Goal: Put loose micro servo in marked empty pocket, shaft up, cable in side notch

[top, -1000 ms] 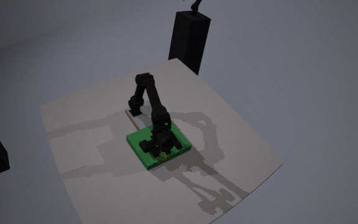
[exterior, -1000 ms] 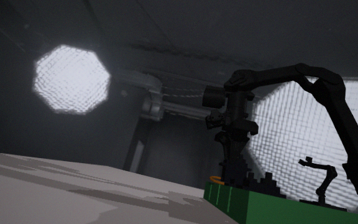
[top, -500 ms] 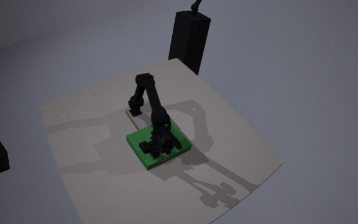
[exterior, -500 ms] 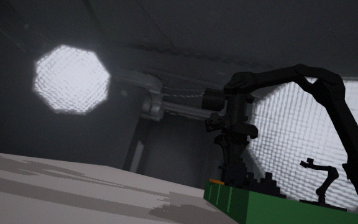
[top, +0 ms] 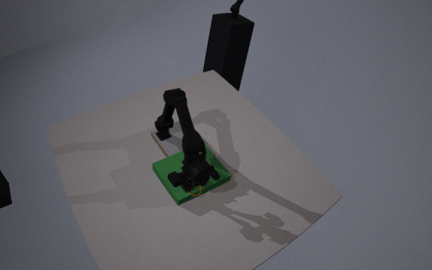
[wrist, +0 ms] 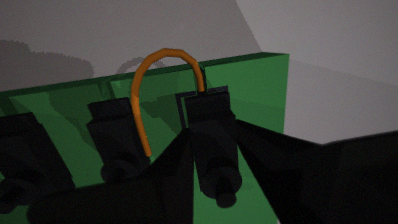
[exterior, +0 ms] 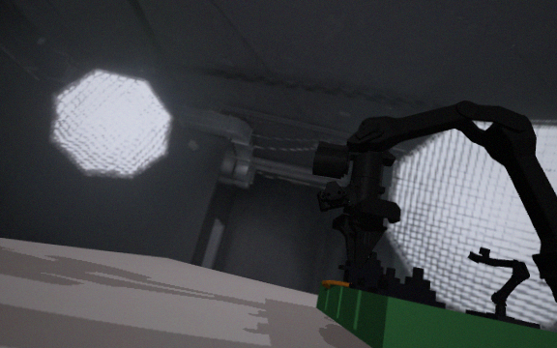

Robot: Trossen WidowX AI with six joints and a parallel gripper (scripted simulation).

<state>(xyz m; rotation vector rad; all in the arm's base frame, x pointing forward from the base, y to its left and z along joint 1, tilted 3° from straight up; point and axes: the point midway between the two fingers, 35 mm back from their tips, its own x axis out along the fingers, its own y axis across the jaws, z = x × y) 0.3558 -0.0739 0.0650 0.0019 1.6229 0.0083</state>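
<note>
My gripper tip is 12 cm past the green deck, 7 cm to the right of it and 6 cm above it.
</note>
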